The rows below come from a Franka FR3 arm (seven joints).
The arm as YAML. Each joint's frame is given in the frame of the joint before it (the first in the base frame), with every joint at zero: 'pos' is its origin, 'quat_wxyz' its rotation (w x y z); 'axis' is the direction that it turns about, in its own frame. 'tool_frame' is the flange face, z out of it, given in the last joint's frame.
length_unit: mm
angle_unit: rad
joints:
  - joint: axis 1
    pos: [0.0, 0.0, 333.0]
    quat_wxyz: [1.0, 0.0, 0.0, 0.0]
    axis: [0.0, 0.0, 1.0]
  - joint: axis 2
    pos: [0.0, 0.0, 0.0]
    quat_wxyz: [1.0, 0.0, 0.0, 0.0]
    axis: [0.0, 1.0, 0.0]
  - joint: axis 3
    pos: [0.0, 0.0, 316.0]
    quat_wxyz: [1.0, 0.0, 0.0, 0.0]
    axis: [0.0, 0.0, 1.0]
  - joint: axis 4
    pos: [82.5, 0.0, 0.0]
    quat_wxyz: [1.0, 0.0, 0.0, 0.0]
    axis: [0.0, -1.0, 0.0]
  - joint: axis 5
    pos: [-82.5, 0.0, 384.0]
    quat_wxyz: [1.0, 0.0, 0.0, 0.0]
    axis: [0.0, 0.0, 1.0]
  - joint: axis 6
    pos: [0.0, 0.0, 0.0]
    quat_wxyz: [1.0, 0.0, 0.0, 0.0]
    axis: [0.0, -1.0, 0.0]
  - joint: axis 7
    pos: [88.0, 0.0, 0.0]
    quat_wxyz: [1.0, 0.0, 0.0, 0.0]
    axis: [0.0, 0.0, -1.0]
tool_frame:
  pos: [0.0, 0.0, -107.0]
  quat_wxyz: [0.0, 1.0, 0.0, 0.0]
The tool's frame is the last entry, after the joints.
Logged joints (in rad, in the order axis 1, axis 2, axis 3, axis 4, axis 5, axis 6, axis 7), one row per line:
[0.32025, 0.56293, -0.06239, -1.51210, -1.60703, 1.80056, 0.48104]
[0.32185, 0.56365, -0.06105, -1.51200, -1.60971, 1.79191, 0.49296]
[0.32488, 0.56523, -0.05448, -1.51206, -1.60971, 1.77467, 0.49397]
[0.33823, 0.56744, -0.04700, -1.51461, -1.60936, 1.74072, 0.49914]
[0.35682, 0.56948, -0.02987, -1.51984, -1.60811, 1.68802, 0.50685]
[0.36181, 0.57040, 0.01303, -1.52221, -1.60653, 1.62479, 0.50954]
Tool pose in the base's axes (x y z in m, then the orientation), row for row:
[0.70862, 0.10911, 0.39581, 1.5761, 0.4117, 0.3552]
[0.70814, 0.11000, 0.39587, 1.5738, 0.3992, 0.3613]
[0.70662, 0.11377, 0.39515, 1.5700, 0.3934, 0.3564]
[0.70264, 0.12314, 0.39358, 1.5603, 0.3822, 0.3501]
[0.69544, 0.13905, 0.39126, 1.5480, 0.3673, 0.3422]
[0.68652, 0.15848, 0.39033, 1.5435, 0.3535, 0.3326]
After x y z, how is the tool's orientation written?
As a rotation vector, in radians.
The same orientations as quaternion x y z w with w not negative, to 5 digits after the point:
[0.69990, 0.18282, 0.15773, 0.67219]
[0.69927, 0.17737, 0.16053, 0.67364]
[0.69820, 0.17495, 0.15849, 0.67587]
[0.69520, 0.17029, 0.15599, 0.68071]
[0.69138, 0.16405, 0.15283, 0.68683]
[0.69028, 0.15809, 0.14874, 0.69022]

